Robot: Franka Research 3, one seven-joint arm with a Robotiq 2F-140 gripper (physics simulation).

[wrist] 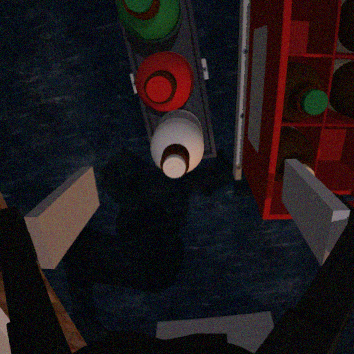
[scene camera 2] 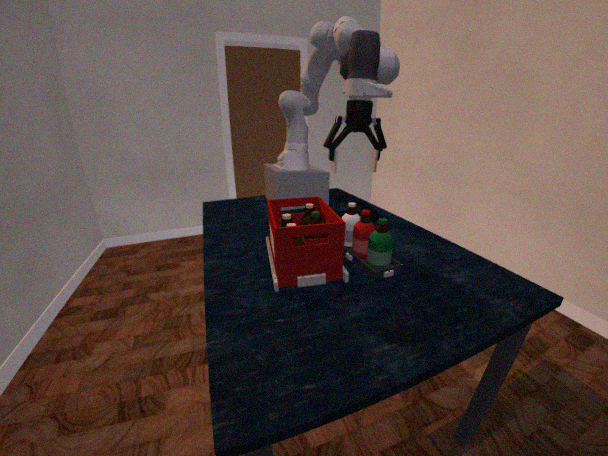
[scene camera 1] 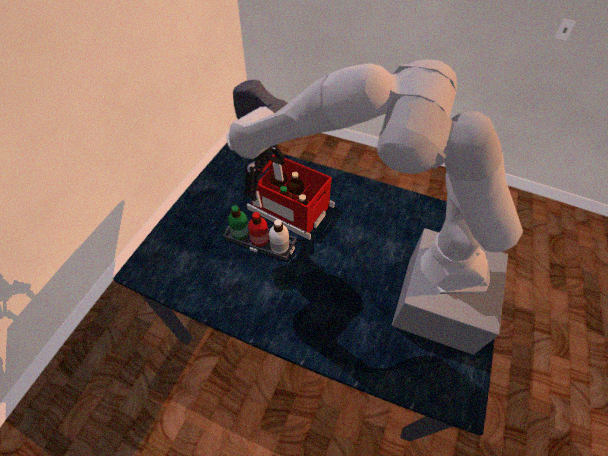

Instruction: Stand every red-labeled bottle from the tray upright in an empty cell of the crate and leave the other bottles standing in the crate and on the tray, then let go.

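A red bottle (scene camera 1: 258,229) (scene camera 2: 363,240) (wrist: 177,75) stands upright in the middle of the dark tray (scene camera 2: 395,264) (wrist: 206,135), between a green bottle (scene camera 1: 238,223) (scene camera 2: 380,247) (wrist: 160,27) and a white bottle (scene camera 1: 279,241) (scene camera 2: 351,227) (wrist: 177,137). The red crate (scene camera 1: 311,212) (scene camera 2: 310,262) (wrist: 273,150) stands beside the tray. It holds several dark bottles, one green-capped (wrist: 315,102). Two empty cells show in the wrist view, one near its top edge and one lower right. My gripper (scene camera 1: 268,186) (scene camera 2: 354,165) (wrist: 186,182) is open and empty, above the table; the white bottle's cap shows ahead of its fingers.
White brackets surround the crate's base. In the wrist view the right finger overlaps the crate's near left corner and partly hides a cream-capped bottle. The robot's pedestal (scene camera 1: 445,320) (scene camera 2: 297,185) stands at the other end of the dark blue table (scene camera 1: 240,305) (scene camera 2: 325,350).
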